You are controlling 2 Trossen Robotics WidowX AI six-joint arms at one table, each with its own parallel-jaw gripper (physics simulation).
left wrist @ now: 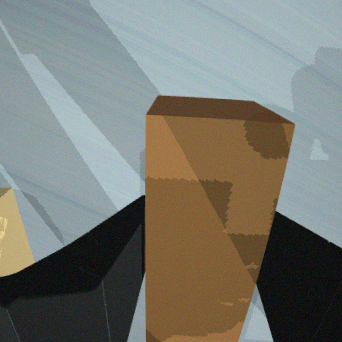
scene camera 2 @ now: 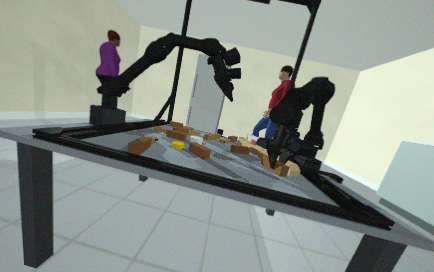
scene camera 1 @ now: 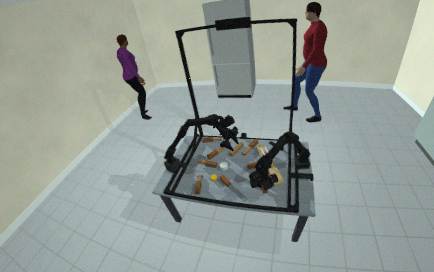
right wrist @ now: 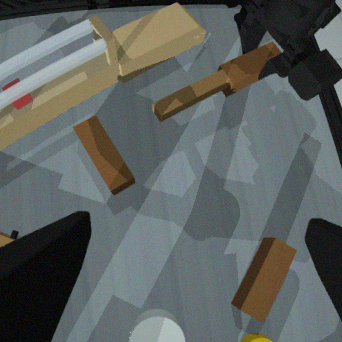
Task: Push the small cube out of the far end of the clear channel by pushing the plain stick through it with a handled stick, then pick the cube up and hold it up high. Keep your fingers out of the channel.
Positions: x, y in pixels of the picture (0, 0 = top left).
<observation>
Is my right gripper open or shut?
Open.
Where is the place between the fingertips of my left gripper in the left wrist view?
At 198, 208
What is my right gripper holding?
Nothing.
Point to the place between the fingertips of my left gripper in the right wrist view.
At 253, 68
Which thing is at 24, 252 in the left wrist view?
A tan wooden base.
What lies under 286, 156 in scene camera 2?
My left gripper.
</observation>
